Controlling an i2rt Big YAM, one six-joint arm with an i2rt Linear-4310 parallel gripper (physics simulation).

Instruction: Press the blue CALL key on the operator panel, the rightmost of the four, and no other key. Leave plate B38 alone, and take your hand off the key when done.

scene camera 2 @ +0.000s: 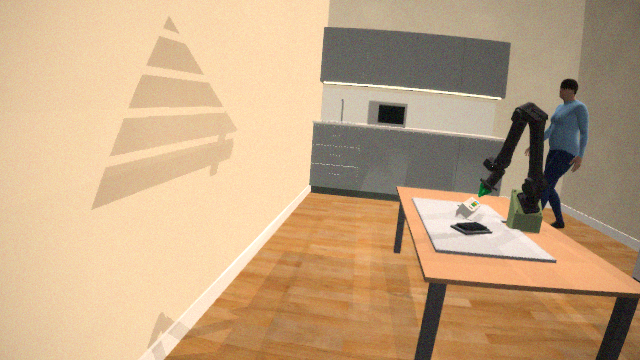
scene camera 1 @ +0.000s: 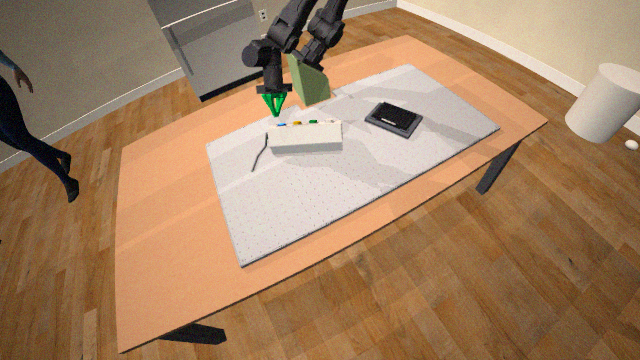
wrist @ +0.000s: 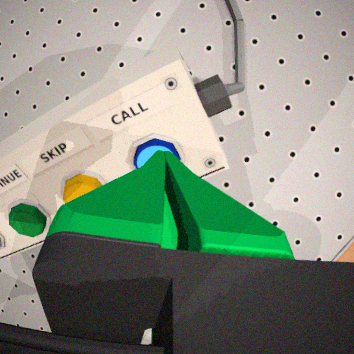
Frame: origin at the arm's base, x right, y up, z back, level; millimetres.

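Seen in the pictures: gripper, fingertip midpoint: (scene camera 2: 478, 196) (scene camera 1: 276, 117) (wrist: 160, 162); arm's base, origin of the base link: (scene camera 2: 527, 203) (scene camera 1: 306, 61).
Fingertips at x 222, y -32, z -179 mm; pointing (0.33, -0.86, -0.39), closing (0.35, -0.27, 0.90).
Offsets run from my fingertips to a thing's middle. "*": to the spot under its first point. Level surfaces: height alone.
The operator panel @(dx -55, dy -53, dz -69 mm) (scene camera 1: 306, 137) (scene camera 2: 467, 209) (wrist: 192, 135) is a cream box with a sloped key face. Its blue CALL key @(dx -6, dy -34, dz -9 mm) (scene camera 1: 281, 124) (wrist: 150, 155) is at the cable end, beside the yellow SKIP key @(dx -47, dy -31, dz -36 mm) (scene camera 1: 297, 122) (wrist: 81, 187) and a green key @(dx -88, dy -31, dz -65 mm) (scene camera 1: 313, 121) (wrist: 27, 220). My gripper (scene camera 1: 276, 116) (scene camera 2: 481, 196) (wrist: 160, 162) is shut and empty, with green fingers. Its tips are a little above the panel, apart from it in scene camera 1. In the wrist view they overlap the blue key's lower part and hide some of it.
A dark tray with a black plate @(dx -341, dy -76, dz -162 mm) (scene camera 1: 395, 118) (scene camera 2: 471, 228) lies on the perforated board @(dy -94 mm) (scene camera 1: 300, 200) (scene camera 2: 500, 250); its marking is unreadable. A grey cable @(* dx +97, dy -92, dz -19 mm) (scene camera 1: 259, 155) (wrist: 238, 50) leaves the panel's CALL end. The green arm base (scene camera 1: 312, 87) (scene camera 2: 523, 219) stands behind. A person (scene camera 2: 568, 122) stands beyond the table.
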